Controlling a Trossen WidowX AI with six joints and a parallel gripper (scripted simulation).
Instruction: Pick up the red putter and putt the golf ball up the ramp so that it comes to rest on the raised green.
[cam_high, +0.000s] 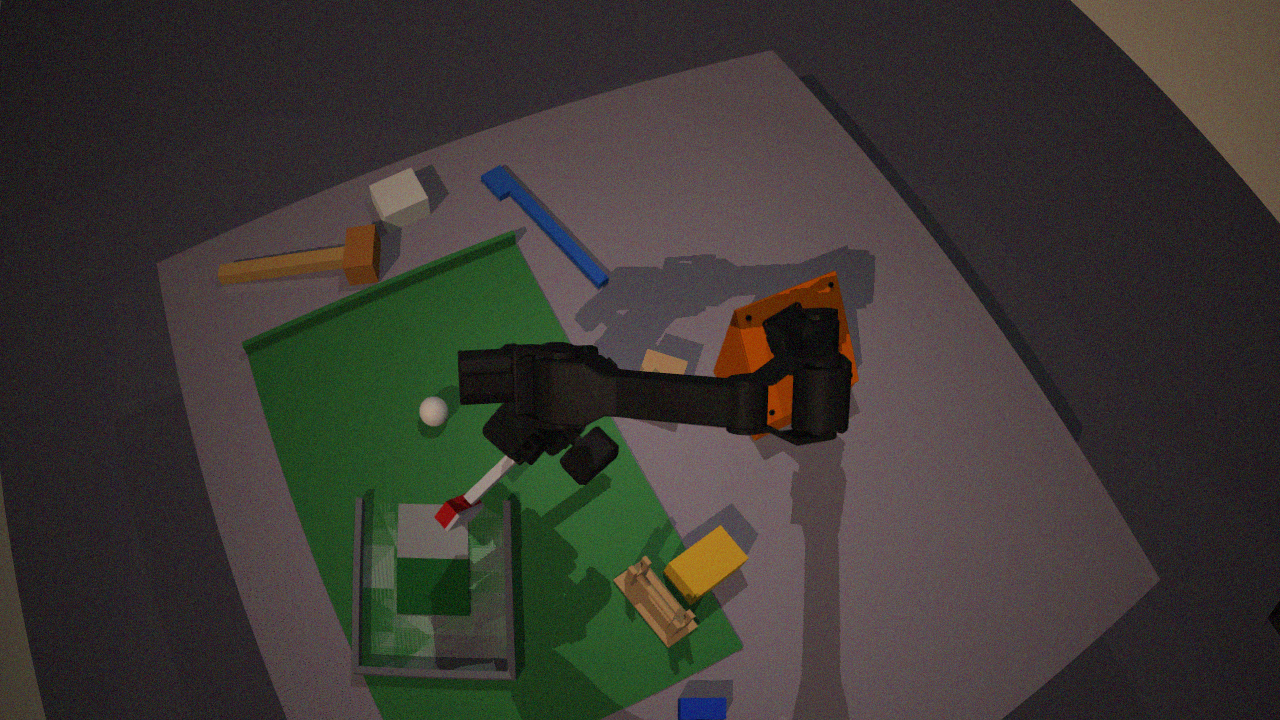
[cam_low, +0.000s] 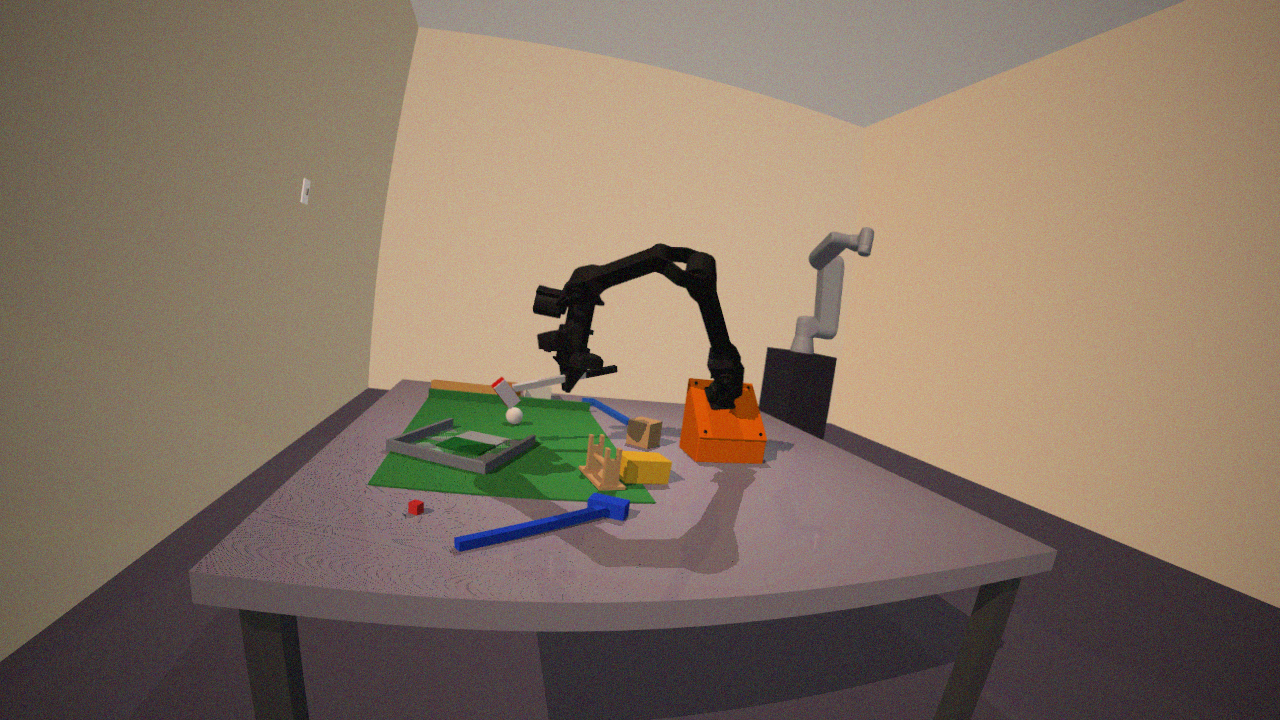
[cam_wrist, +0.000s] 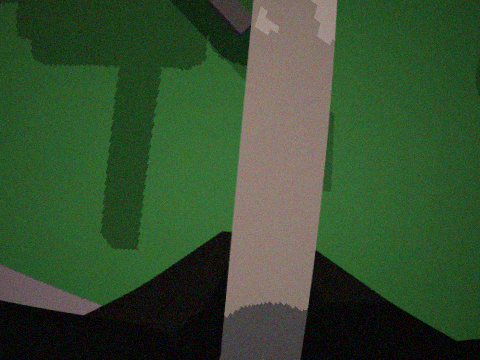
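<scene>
My gripper tip is now 3 cm short of the red putter, 1 cm to the right of it and 2 cm below it. From my gripper tip the other things lie so: tan cube (21 cm behind, 3 cm to the right, 9 cm below); then white golf ball (9 cm ahead, 15 cm to the right, 10 cm below); then green mat (11 cm ahead, 3 cm to the right, 12 cm below).
</scene>
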